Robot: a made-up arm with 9 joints. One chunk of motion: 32 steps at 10 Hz.
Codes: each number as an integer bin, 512 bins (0 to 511) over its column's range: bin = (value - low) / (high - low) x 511, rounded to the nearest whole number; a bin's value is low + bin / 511 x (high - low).
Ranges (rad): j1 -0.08..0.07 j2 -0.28..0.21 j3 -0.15..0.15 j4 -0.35..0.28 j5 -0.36..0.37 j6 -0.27..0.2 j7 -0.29..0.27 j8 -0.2..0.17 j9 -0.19..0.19
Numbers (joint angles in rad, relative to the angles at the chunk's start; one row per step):
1: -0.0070 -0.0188 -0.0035 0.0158 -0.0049 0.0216 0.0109 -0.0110 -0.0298
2: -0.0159 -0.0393 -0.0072 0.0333 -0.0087 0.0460 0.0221 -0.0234 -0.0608
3: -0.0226 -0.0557 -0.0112 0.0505 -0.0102 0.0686 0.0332 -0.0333 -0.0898
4: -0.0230 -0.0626 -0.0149 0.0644 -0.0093 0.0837 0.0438 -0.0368 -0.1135
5: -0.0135 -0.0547 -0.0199 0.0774 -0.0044 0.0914 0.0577 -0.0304 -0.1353
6: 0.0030 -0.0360 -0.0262 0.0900 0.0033 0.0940 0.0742 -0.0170 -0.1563
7: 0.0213 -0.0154 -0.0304 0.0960 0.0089 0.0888 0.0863 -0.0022 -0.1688
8: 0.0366 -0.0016 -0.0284 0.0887 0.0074 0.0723 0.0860 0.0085 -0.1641
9: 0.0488 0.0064 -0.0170 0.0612 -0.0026 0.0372 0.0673 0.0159 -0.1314
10: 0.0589 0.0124 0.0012 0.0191 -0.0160 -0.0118 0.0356 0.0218 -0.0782
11: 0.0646 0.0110 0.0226 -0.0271 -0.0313 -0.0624 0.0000 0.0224 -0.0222
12: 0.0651 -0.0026 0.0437 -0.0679 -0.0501 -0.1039 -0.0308 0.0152 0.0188
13: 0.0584 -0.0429 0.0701 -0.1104 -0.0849 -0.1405 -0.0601 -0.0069 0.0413
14: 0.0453 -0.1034 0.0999 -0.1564 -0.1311 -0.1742 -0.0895 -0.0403 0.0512
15: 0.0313 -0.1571 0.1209 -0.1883 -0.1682 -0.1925 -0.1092 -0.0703 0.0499
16: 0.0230 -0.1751 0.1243 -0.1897 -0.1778 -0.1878 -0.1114 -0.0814 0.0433
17: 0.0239 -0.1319 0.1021 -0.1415 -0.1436 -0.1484 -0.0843 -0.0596 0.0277
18: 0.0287 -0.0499 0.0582 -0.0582 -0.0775 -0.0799 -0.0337 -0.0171 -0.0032
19: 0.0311 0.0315 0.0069 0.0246 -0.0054 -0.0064 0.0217 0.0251 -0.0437
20: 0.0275 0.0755 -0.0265 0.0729 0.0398 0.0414 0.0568 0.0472 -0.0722
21: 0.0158 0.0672 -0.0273 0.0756 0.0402 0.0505 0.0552 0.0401 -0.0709
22: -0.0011 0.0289 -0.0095 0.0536 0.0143 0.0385 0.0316 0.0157 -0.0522
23: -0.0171 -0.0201 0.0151 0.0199 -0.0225 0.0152 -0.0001 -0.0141 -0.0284
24: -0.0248 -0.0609 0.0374 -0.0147 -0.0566 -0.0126 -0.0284 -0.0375 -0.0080
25: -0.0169 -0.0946 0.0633 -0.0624 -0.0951 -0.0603 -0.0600 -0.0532 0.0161
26: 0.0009 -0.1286 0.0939 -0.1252 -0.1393 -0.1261 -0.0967 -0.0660 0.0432
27: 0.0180 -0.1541 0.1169 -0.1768 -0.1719 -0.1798 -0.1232 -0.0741 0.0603
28: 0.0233 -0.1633 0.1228 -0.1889 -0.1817 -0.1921 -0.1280 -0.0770 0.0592
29: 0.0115 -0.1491 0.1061 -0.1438 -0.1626 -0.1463 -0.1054 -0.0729 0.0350
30: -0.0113 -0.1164 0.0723 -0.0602 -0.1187 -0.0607 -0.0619 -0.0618 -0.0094
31: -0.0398 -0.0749 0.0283 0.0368 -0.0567 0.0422 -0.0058 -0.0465 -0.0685
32: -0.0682 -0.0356 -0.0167 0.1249 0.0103 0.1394 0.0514 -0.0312 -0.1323
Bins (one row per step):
1: 249 272 250 297 249 317 275 261 215
2: 218 251 243 311 246 344 285 244 174
3: 196 234 236 325 245 368 295 230 135
4: 194 227 230 336 245 385 305 225 103
5: 227 235 222 347 249 393 317 234 74
6: 283 254 211 357 254 396 332 253 45
7: 345 276 204 362 258 390 343 273 29
8: 397 290 207 356 257 372 343 288 35
9: 439 299 227 334 250 334 326 298 79
10: 473 305 258 299 241 281 297 306 150
11: 493 303 294 262 230 226 265 307 226
12: 494 289 330 229 217 181 237 297 281
13: 471 247 375 194 193 141 210 267 311
14: 427 184 426 157 160 104 183 221 324
15: 379 128 461 131 134 84 165 179 323
16: 351 109 467 130 128 89 163 164 314
17: 354 154 429 169 151 132 188 194 293
18: 370 240 355 237 198 207 234 253 251
19: 378 325 267 304 248 287 284 311 197
20: 366 371 210 343 280 339 316 341 158
21: 326 362 209 345 280 348 315 332 160
22: 269 322 239 327 262 335 293 298 185
23: 214 271 281 300 236 310 265 257 217
24: 188 228 319 272 212 280 239 224 245
25: 215 193 363 233 185 228 210 203 277
26: 276 158 415 182 154 156 176 185 314
27: 334 131 455 140 132 98 152 174 337
28: 352 122 465 131 125 85 148 170 335
29: 312 137 436 167 138 134 168 176 303
30: 234 171 379 235 169 228 208 191 243
31: 137 214 304 314 212 339 259 212 163
32: 40 255 227 385 259 445 312 233 78

